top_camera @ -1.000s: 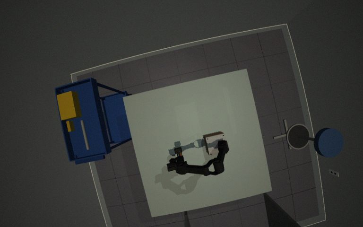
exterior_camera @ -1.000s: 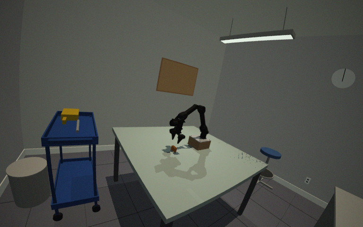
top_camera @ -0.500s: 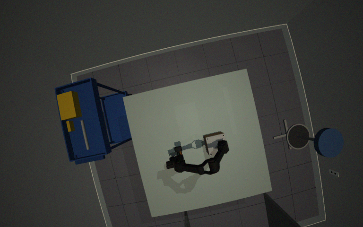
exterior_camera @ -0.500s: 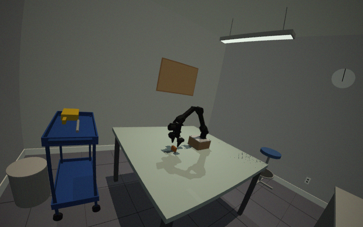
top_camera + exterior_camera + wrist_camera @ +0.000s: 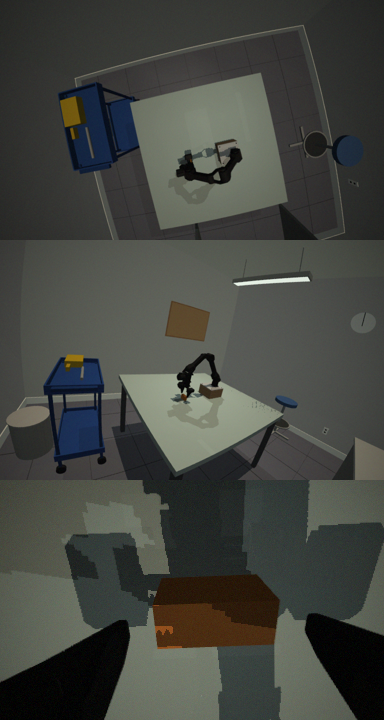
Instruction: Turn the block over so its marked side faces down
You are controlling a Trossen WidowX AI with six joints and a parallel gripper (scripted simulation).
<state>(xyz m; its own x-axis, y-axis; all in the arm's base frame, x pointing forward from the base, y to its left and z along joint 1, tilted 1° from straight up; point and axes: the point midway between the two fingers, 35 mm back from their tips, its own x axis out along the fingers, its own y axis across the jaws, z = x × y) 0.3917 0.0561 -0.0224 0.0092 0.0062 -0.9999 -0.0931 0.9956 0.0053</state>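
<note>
Right now my gripper tip is 10 mm past the block and 20 mm above it.
</note>
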